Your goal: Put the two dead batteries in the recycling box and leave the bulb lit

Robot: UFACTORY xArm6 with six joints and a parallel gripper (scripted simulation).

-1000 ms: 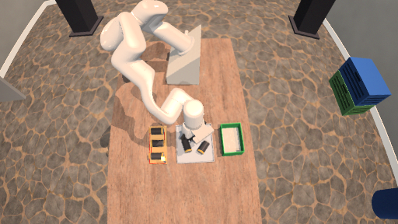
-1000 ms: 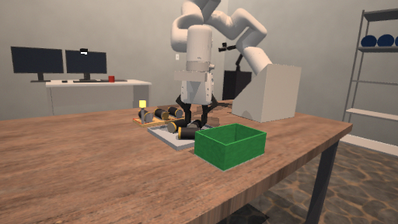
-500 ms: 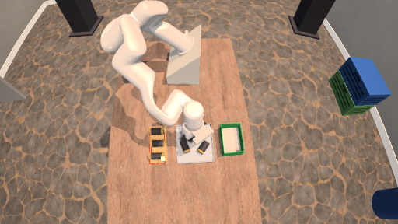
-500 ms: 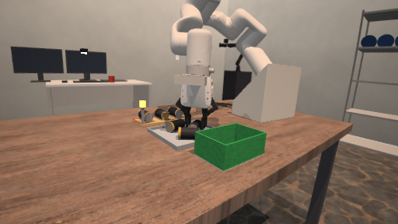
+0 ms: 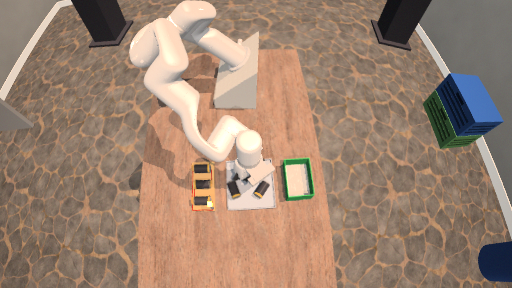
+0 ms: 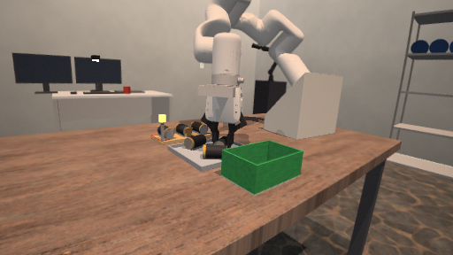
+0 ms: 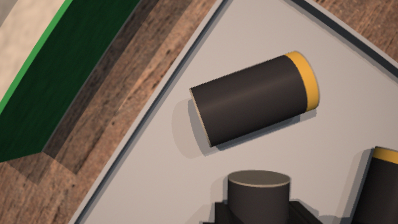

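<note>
Now: the grey tray 30 mm below my hand, 30 mm ahead of it and 10 mm to the left of it. Round my hand: green recycling box (190 mm to the left, 20 mm below).
</note>
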